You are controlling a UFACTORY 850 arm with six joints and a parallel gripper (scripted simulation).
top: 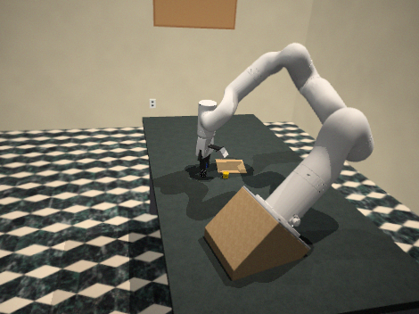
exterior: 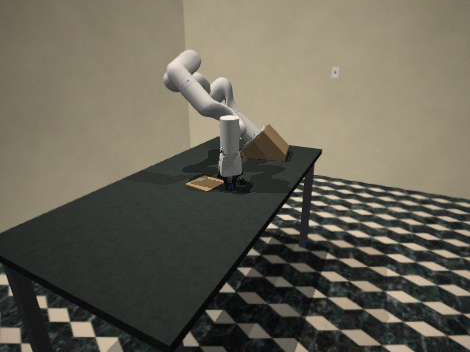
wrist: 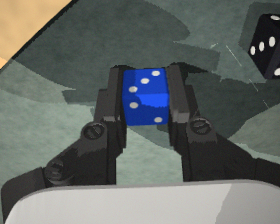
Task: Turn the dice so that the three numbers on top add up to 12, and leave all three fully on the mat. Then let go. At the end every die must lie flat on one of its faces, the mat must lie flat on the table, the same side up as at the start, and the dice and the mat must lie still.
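The tan mat lies 3 cm behind my hand, 13 cm to the right of it and 2 cm below it. Round my hand: blue die 1 cm below; black die 7 cm behind, 4 cm to the left, 1 cm below; yellow die 12 cm behind, 6 cm to the right, 1 cm below.
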